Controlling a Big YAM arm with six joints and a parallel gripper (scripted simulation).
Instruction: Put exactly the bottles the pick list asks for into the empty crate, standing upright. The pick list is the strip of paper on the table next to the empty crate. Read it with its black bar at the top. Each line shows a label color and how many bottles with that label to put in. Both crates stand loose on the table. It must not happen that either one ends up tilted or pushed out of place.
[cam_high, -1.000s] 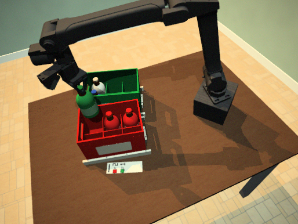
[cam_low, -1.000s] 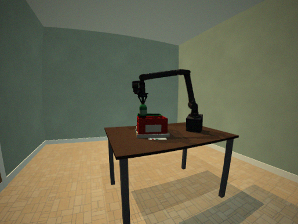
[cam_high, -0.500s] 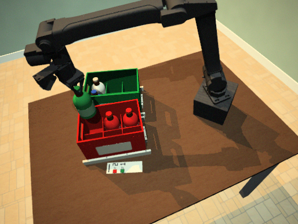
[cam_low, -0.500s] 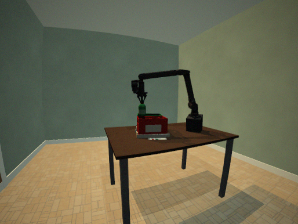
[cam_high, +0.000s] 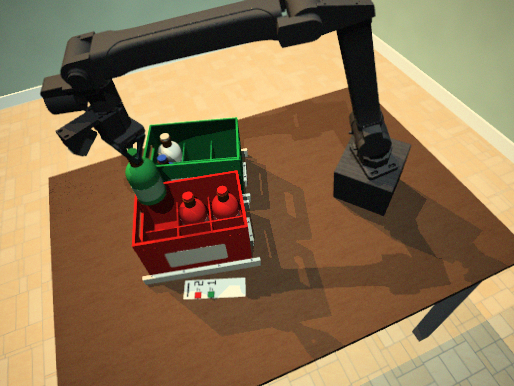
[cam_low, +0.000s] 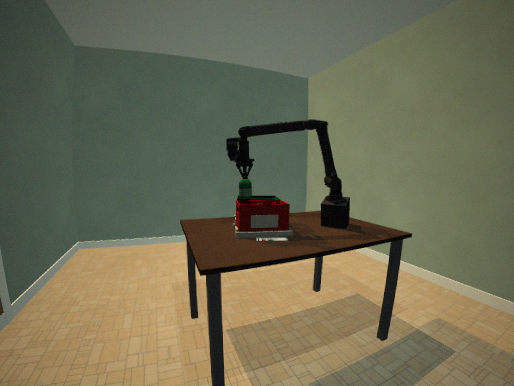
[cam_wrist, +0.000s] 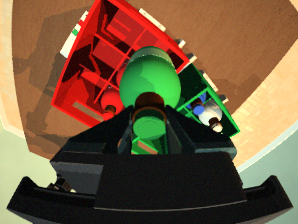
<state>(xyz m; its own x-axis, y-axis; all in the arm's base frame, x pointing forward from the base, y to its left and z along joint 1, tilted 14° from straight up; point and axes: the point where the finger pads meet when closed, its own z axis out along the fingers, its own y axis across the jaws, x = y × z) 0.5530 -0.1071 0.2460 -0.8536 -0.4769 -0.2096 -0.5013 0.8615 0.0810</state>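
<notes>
My hand is 60 mm above the green bottle. Round my hand: blue-capped bottle: 40 mm behind, 150 mm to the right, 240 mm below; then red crate: 80 mm behind, 50 mm to the left, 240 mm below; then red bottle: 180 mm behind, 20 mm to the left, 240 mm below.
</notes>
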